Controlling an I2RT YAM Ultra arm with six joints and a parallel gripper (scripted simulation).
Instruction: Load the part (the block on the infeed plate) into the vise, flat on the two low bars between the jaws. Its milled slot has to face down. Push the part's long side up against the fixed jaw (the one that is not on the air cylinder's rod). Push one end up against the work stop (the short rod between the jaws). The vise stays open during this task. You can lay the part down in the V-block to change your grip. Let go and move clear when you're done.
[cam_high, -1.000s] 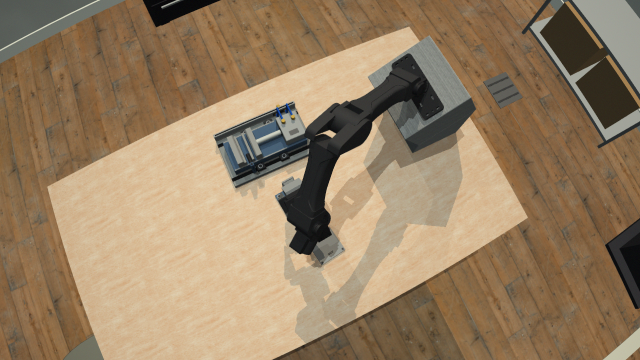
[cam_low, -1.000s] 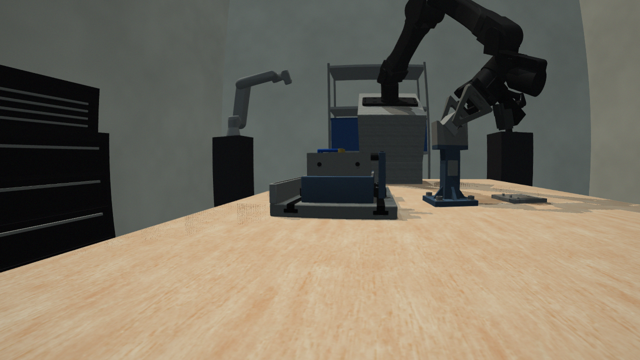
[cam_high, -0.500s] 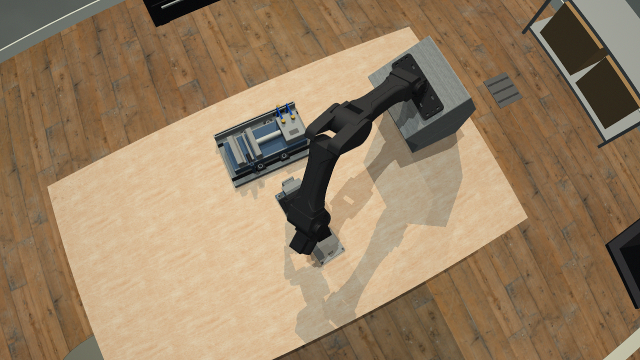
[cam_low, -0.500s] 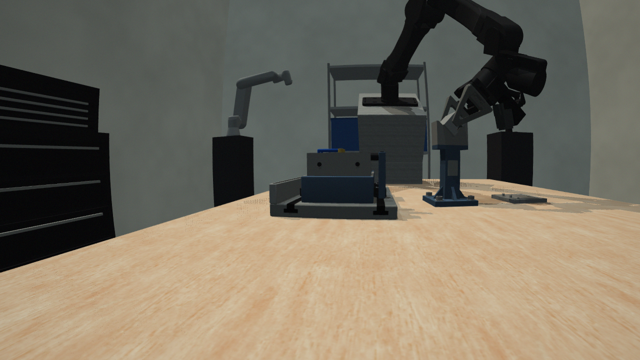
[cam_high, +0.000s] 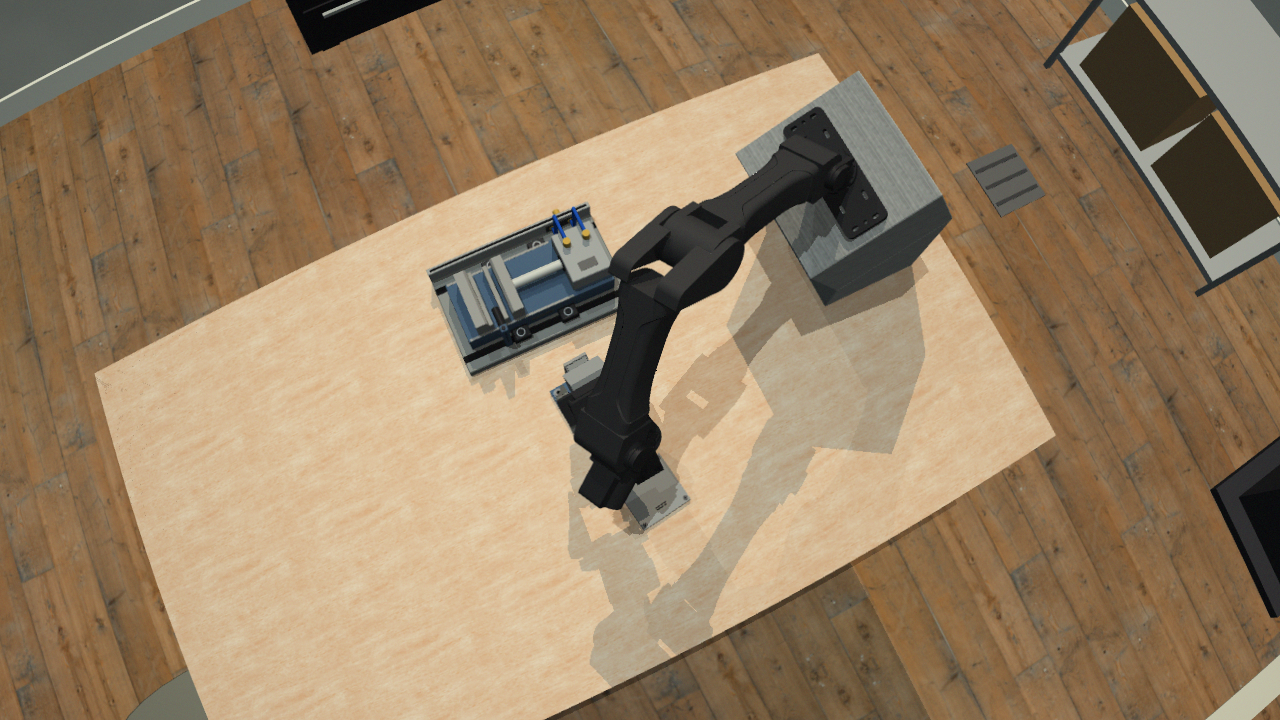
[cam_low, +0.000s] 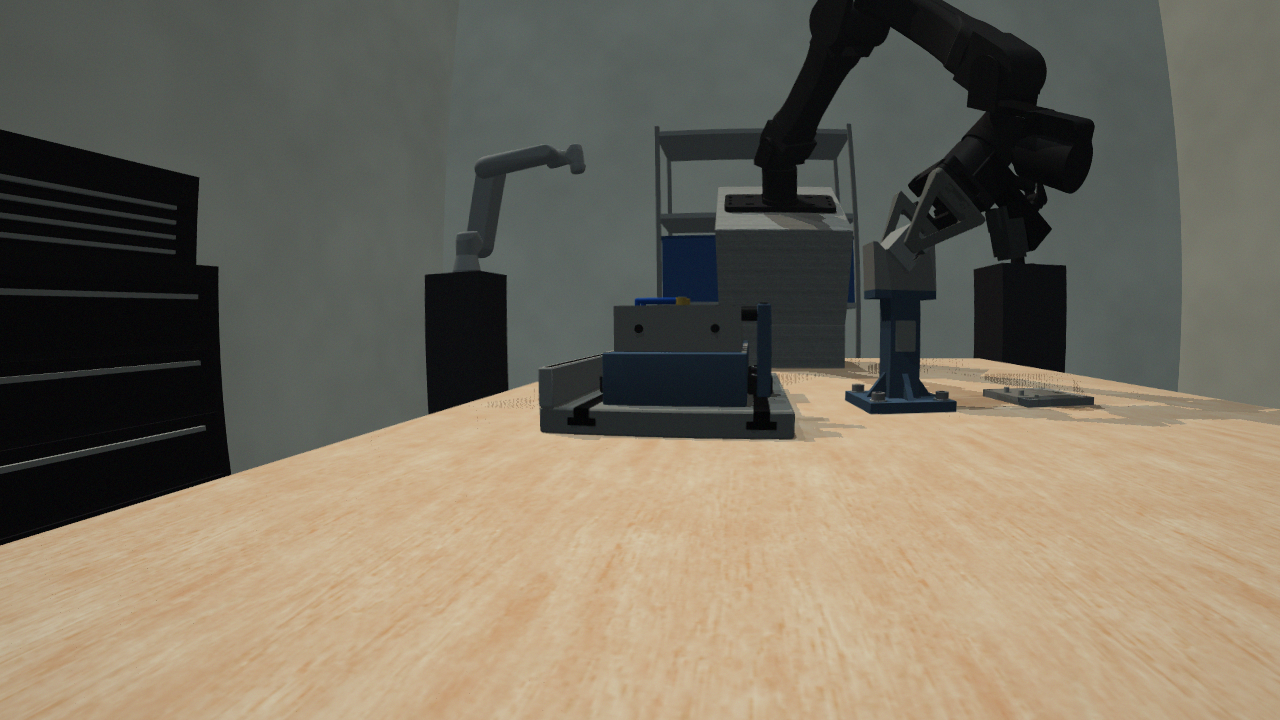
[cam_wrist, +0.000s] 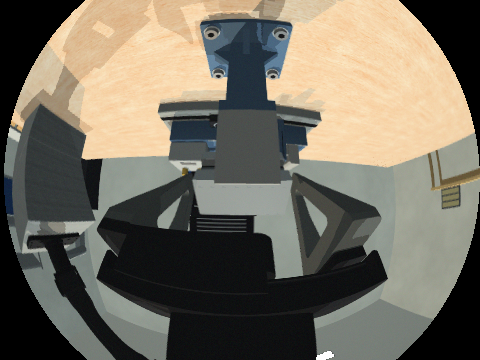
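Right now the part is 10 mm below my hand. From my hand the other things lie so: work stop rod: 170 mm to the right, 80 mm ahead, 70 mm below; air cylinder: 210 mm to the right, 80 mm below, 80 mm behind; infeed plate: 180 mm to the left, 160 mm below, 30 mm behind.
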